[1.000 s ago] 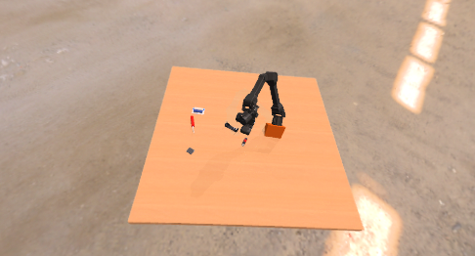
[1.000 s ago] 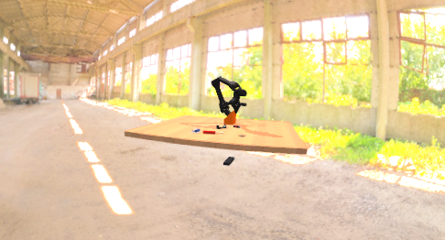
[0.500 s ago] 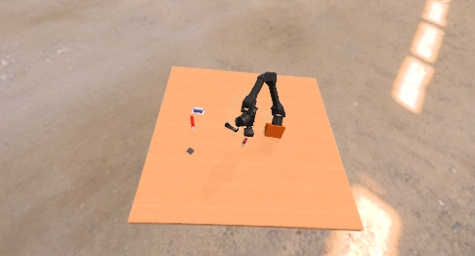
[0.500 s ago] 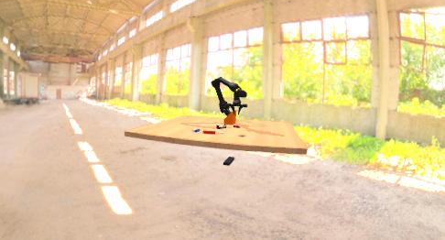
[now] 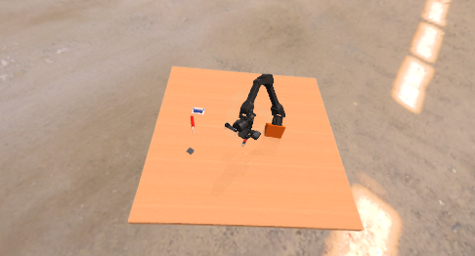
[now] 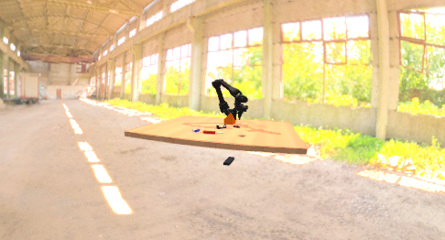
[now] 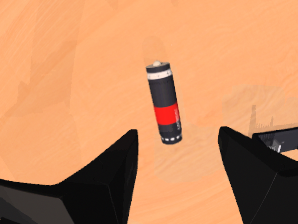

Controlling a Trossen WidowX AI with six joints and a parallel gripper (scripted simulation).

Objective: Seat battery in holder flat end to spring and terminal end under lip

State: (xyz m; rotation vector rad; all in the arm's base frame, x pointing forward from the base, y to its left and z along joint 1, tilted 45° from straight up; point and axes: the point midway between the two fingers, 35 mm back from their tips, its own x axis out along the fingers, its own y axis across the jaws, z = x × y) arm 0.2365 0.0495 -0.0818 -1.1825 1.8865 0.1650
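Now: the battery 6 cm below my gripper tip and 1 cm behind it. The rest, counted from my gripper tip: remote battery cover: 36 cm ahead, 7 cm below, 6 cm to the left; then red screwdriver: 36 cm ahead, 14 cm to the right, 6 cm below; then battery blister pack: 32 cm ahead, 29 cm to the right, 6 cm below.
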